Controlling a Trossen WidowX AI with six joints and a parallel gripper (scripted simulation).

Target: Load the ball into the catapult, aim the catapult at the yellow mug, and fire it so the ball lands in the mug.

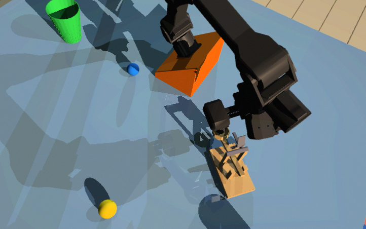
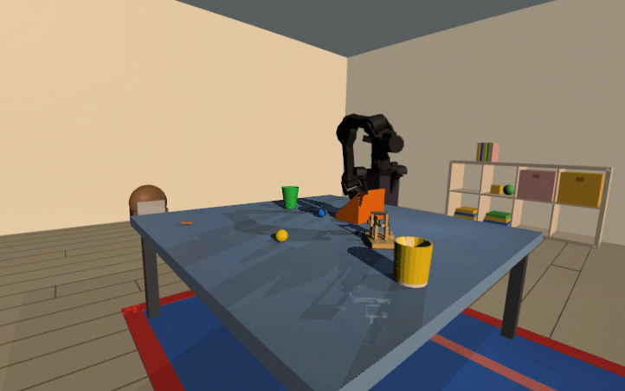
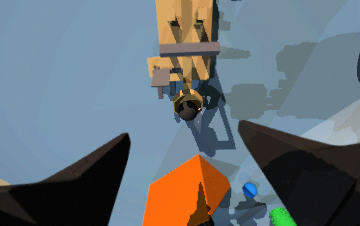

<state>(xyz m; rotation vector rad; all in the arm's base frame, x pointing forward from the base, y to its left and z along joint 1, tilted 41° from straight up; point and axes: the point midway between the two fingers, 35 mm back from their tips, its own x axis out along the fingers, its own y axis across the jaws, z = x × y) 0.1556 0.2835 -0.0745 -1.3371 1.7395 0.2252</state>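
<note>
My gripper tip is now 1 cm past the dark ball, 3 cm to the left of it and 10 cm above it. Round my gripper tip: yellow mug: 22 cm ahead, 31 cm to the left, 14 cm below; then wooden catapult: 1 cm ahead, 3 cm to the left, 11 cm below; then yellow ball: 34 cm ahead, 13 cm to the right, 14 cm below.
</note>
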